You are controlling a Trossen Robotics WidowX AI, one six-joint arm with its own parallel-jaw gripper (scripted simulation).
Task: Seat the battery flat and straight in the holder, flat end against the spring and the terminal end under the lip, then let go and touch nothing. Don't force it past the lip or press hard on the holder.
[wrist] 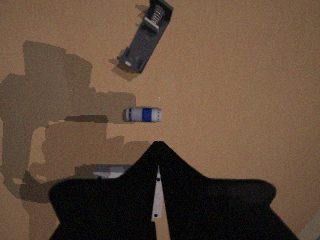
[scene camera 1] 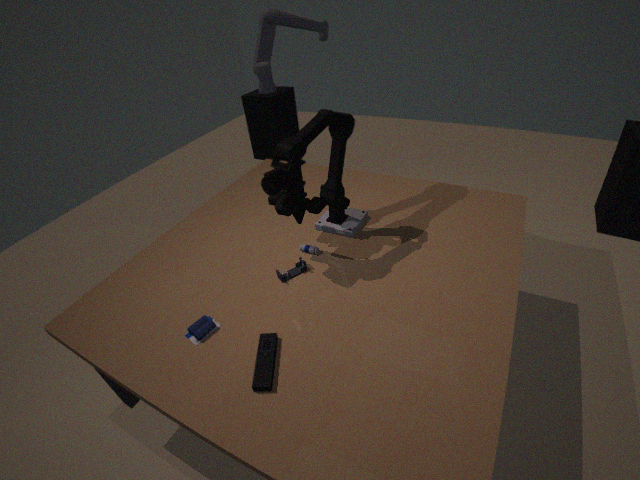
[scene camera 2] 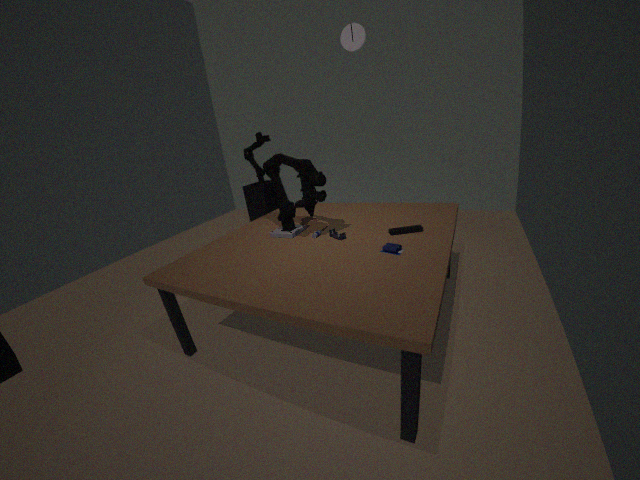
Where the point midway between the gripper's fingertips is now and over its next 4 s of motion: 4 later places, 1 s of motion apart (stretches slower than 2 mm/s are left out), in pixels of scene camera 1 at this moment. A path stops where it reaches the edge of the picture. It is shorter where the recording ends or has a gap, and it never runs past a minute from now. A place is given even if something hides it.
My gripper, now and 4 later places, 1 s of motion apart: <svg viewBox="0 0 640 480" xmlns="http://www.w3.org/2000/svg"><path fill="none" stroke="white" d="M300 223L306 238L308 247L309 247L290 252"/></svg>
